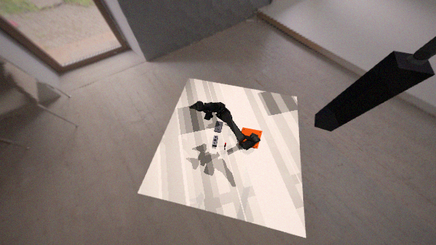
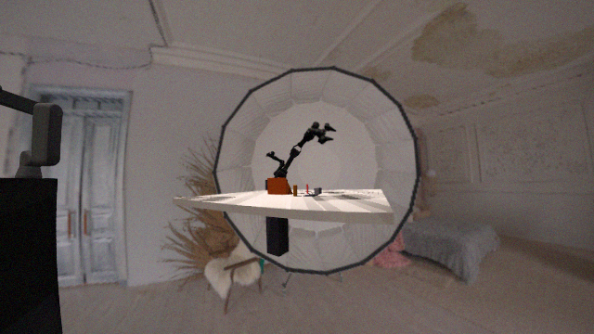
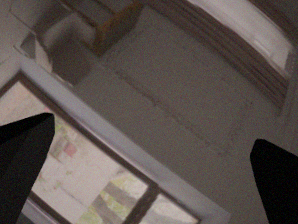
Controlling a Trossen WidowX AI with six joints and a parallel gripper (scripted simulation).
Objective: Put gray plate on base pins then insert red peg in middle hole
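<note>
My gripper tip is 17 cm past the gray plate, 1 cm to the right of it and 43 cm above it. Round my gripper tip: red peg (27 cm behind, 2 cm to the left, 43 cm below); then orange post (25 cm behind, 21 cm to the right, 43 cm below).
</note>
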